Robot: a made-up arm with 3 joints. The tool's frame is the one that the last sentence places.
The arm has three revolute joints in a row. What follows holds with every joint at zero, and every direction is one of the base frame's.
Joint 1 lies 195.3 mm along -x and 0.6 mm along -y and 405.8 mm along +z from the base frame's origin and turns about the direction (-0.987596, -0.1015, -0.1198).
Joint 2 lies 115.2 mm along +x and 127.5 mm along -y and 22.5 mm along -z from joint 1 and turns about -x.
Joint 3 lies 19.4 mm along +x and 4.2 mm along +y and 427.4 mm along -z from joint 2 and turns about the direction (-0.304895, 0.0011, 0.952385).
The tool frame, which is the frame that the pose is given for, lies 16.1 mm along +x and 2.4 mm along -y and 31.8 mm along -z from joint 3; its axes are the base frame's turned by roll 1.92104, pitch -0.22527 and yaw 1.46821 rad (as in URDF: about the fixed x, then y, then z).
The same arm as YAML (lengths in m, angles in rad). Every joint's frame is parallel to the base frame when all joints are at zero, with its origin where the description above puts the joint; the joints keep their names.
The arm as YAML. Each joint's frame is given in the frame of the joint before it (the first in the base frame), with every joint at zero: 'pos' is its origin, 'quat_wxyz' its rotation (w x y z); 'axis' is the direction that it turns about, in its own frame. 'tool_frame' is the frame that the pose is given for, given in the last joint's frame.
length_unit: m
angle_unit: rad
joints:
  - joint: joint 1
    pos: [-0.1953, -0.0006, 0.4058]
    quat_wxyz: [1.0, 0.0, 0.0, 0.0]
    axis: [-0.987596, -0.1015, -0.1198]
  - joint: joint 2
    pos: [0.1152, -0.1275, -0.0225]
    quat_wxyz: [1.0, 0.0, 0.0, 0.0]
    axis: [-1.0, 0.0, 0.0]
  - joint: joint 3
    pos: [0.0194, 0.0042, -0.4274]
    quat_wxyz: [1.0, 0.0, 0.0, 0.0]
    axis: [-0.304895, 0.0011, 0.952385]
tool_frame:
  pos: [0.0161, -0.0024, -0.0318]
  quat_wxyz: [0.361081, 0.647711, 0.497693, 0.44988]

